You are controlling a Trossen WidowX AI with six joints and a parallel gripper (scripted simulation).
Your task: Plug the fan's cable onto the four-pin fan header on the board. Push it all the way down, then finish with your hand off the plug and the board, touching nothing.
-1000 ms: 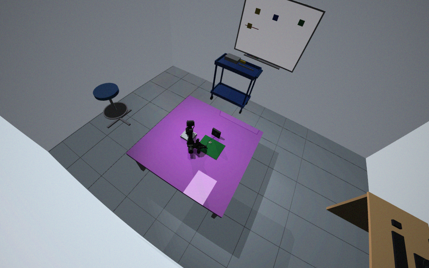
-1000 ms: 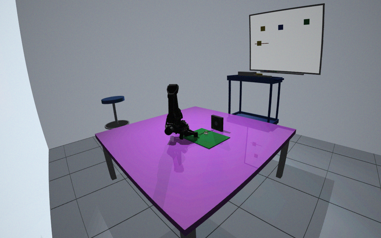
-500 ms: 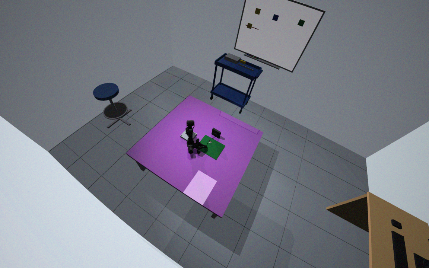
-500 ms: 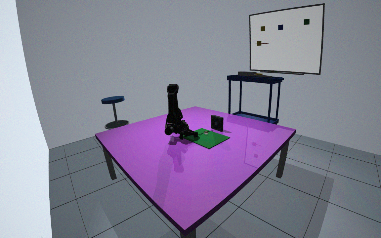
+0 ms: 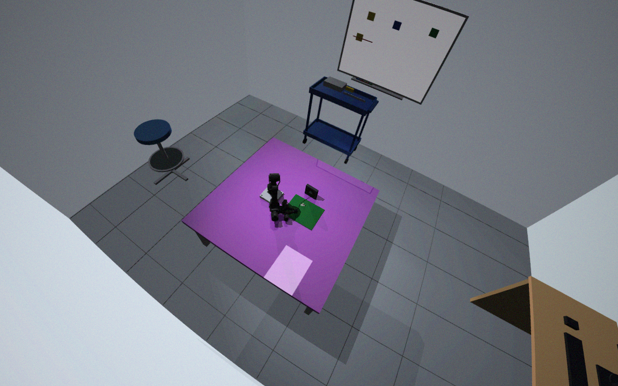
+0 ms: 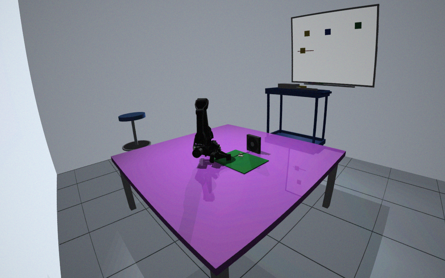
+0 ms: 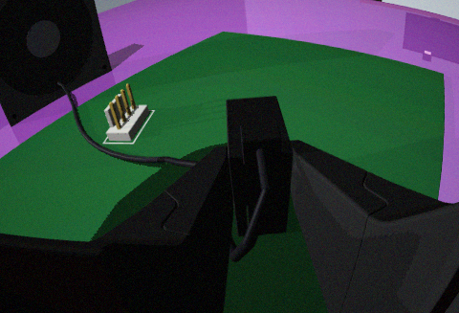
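My gripper tip is 10 mm above the black fan plug. Round my gripper tip: black fan: 240 mm to the left, 20 mm above; white four-pin header: 10 mm ahead, 110 mm to the left, 40 mm below; green board: 50 mm ahead, 60 mm to the left, 50 mm below.
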